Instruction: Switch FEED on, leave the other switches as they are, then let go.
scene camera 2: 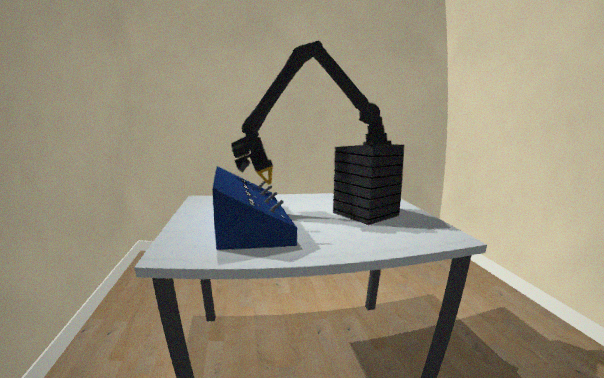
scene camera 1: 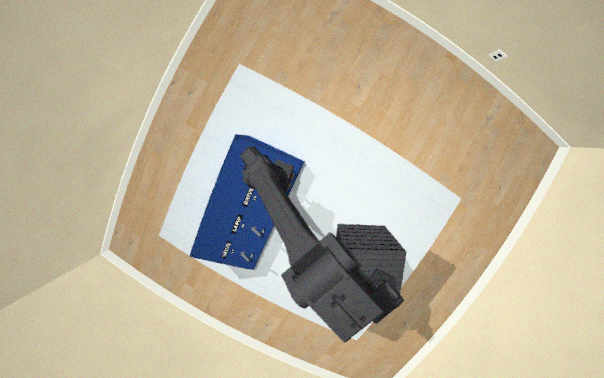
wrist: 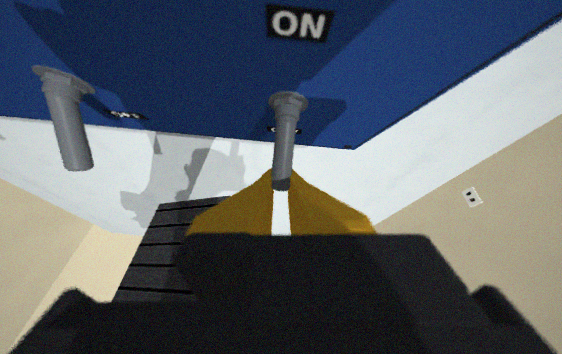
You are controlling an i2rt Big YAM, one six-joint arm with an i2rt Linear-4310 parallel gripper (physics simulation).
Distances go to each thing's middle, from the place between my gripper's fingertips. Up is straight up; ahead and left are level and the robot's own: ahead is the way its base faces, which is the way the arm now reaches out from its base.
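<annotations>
With the drive lever (wrist: 73, 144) as my measure, my hand is 20 mm short of it and 120 mm to the right of it. The blue switch box (scene camera 1: 234, 209), for its part, lies 100 mm ahead of my hand, 30 mm below it and 190 mm to the left of it.
</annotations>
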